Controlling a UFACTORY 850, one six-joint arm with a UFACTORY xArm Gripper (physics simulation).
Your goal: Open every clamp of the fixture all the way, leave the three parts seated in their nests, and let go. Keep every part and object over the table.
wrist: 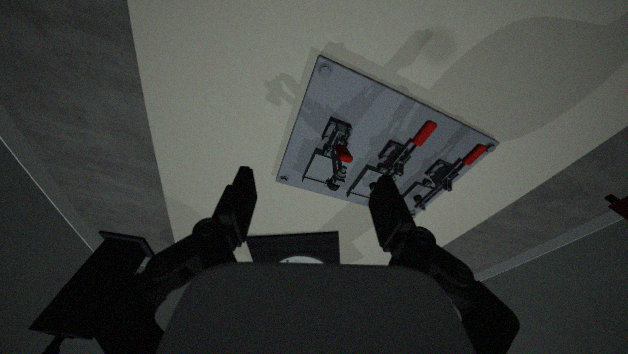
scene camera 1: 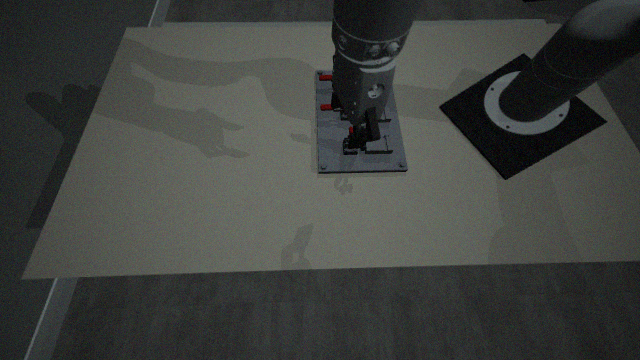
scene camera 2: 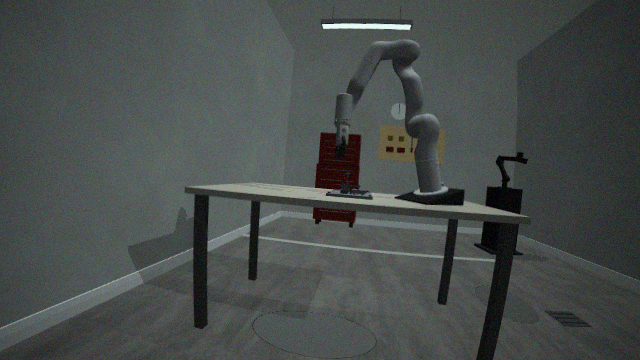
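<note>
The fixture plate [scene camera 1: 360, 163] [scene camera 2: 356, 196] [wrist: 367, 85] lies on the table with three clamps in a row. The near clamp's red handle [scene camera 1: 351, 130] [wrist: 343, 153] stands raised. The middle clamp's red handle [scene camera 1: 326, 107] [wrist: 425, 132] and the far clamp's red handle [scene camera 1: 325, 77] [wrist: 475, 154] lie low, pointing toward the plate's outer edge. How far the near clamp's arm has swung is unclear. The parts in the nests are too dark to tell apart. My gripper [scene camera 1: 364, 136] [scene camera 2: 340, 155] [wrist: 315, 185] is open and empty, above the plate. One fingertip hides part of the middle clamp in the wrist view.
The pale table [scene camera 1: 200, 215] [scene camera 2: 280, 193] [wrist: 215, 85] carries the fixture. The robot's black base plate [scene camera 1: 500, 157] [scene camera 2: 452, 196] [wrist: 295, 244] stands to the right of the fixture in the first scene view. A red tool cabinet [scene camera 2: 325, 175] stands behind the table.
</note>
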